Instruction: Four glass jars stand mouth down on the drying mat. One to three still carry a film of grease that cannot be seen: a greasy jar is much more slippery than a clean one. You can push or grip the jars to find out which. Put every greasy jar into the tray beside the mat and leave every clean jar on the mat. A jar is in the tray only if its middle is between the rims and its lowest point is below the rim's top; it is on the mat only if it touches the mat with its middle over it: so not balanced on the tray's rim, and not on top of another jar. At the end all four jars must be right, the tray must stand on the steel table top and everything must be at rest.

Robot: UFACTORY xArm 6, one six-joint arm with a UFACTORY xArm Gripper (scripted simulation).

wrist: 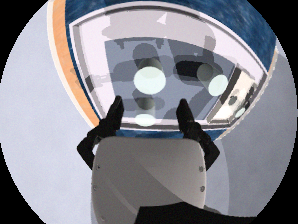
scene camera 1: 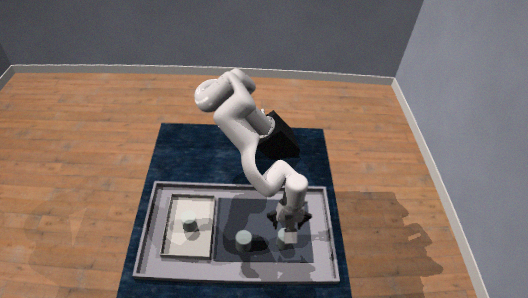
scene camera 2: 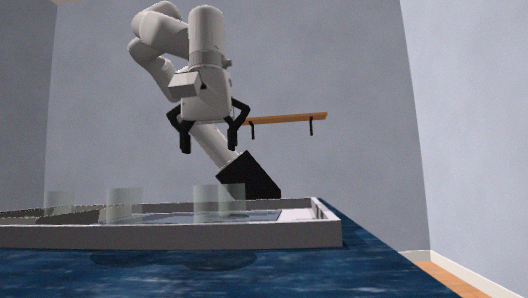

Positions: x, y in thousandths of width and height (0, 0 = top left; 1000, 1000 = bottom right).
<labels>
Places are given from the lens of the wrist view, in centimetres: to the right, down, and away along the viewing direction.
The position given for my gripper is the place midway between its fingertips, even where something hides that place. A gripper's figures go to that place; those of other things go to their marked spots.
my gripper (wrist: 505, 462): 0, -1, 13
glass jar (wrist: 502, 350): 0, -7, 16
pale tray (wrist: 820, 386): 44, -12, 20
dark drying mat (wrist: 606, 275): 9, -14, 19
The marked spots on the dark drying mat and the glass jar are 11 cm apart.
</labels>
